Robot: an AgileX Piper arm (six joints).
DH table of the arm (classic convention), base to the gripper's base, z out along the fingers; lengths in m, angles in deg. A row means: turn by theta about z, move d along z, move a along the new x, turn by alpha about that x. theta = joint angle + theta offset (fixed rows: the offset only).
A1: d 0.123  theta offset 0  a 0  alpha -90
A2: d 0  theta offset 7.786  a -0.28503  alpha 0
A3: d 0  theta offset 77.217  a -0.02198  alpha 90
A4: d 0.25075  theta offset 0  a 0  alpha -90
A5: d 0  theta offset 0  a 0  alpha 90
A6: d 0.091  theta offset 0  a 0  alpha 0
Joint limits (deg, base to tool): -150..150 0..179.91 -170..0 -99.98..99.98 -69.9..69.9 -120..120
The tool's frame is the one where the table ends.
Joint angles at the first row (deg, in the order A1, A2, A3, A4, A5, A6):
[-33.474 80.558 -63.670 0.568 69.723 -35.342]
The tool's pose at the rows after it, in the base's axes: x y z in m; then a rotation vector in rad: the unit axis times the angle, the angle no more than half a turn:
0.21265, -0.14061, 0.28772, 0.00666, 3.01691, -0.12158
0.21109, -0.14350, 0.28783, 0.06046, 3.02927, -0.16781
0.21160, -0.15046, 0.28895, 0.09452, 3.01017, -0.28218
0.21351, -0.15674, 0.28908, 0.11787, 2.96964, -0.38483
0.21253, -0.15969, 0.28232, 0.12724, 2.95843, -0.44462
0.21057, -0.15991, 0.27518, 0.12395, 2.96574, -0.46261
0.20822, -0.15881, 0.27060, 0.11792, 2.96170, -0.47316
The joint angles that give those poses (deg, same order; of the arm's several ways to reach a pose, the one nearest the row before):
[-33.474 80.558 -63.669 0.000 69.722 -33.221]
[-33.473 80.558 -63.671 -2.201 69.545 -30.572]
[-33.474 80.558 -63.670 -6.033 66.872 -28.051]
[-33.475 80.559 -63.301 -9.193 63.190 -25.824]
[-33.474 80.559 -61.508 -11.668 60.254 -24.143]
[-33.474 80.557 -59.816 -12.801 58.798 -23.524]
[-33.475 80.120 -58.277 -13.291 57.382 -23.280]

